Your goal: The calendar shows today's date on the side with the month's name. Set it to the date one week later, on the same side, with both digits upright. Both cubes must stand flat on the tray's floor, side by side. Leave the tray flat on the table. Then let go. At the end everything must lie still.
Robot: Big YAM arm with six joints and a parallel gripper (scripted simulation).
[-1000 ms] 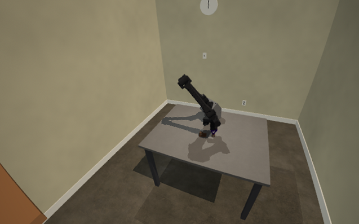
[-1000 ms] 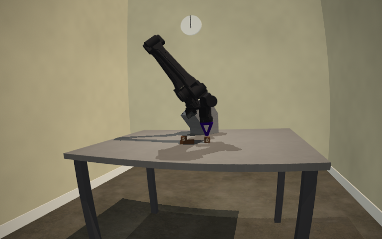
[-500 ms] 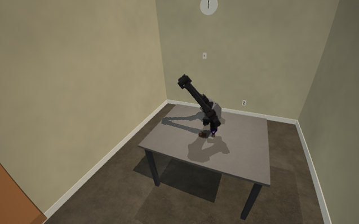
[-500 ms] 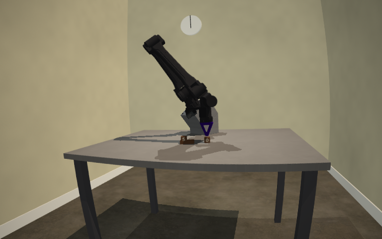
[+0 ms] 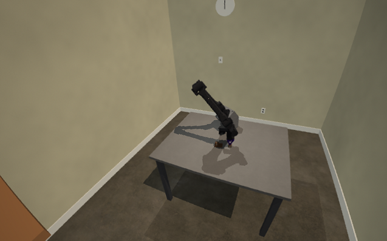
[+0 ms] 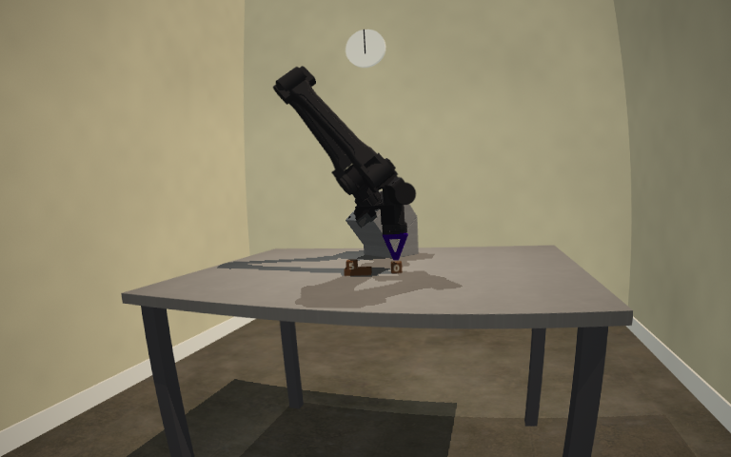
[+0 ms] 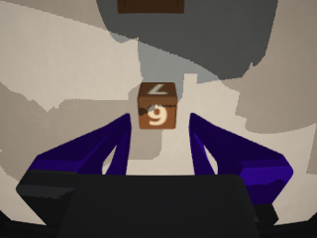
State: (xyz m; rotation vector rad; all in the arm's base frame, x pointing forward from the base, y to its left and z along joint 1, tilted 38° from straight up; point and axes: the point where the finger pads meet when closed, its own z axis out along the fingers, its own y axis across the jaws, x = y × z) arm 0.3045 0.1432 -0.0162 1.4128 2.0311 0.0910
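Now: the brown tray 3 cm ahead of my hand, 10 cm to the right of it and 4 cm below it.
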